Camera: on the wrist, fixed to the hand. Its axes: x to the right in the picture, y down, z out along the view.
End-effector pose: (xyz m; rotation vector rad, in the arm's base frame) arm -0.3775 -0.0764 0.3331 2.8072 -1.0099 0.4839
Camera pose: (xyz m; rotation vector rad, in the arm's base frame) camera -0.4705 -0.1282 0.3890 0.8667 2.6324 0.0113
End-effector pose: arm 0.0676 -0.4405 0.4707 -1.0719 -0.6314 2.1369
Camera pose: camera 0.0959 -0.5117 0.3781 0.3986 -0.8132 -0.7845
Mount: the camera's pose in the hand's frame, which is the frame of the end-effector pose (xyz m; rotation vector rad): -0.0177 0.0994 -0.0653 0.0054 -0.2229 3.1040
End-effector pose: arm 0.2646 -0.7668 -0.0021 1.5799 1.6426 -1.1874
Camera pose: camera 0.3755 -0.7268 0.0216 1.4314 -1.4583 0.5622
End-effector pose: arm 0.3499 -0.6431 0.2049 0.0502 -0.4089 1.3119
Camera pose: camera 0.2698 -0.6158 0.1195 0.3311 0.1855 -1.8000
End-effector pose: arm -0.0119 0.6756 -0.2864 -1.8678 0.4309 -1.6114
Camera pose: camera -0.0636 0.5960 -0.3602 0.2505 1.5714 0.8114
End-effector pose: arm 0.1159 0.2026 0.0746 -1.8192 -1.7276 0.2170
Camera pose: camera 0.2313 0.1693 0.0691 1.9109 -1.9088 -1.0428
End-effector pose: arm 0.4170 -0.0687 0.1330 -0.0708 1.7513 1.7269
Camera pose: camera 0.3563 -0.1228 0.2216 -1.6568 -0.0328 -0.7945
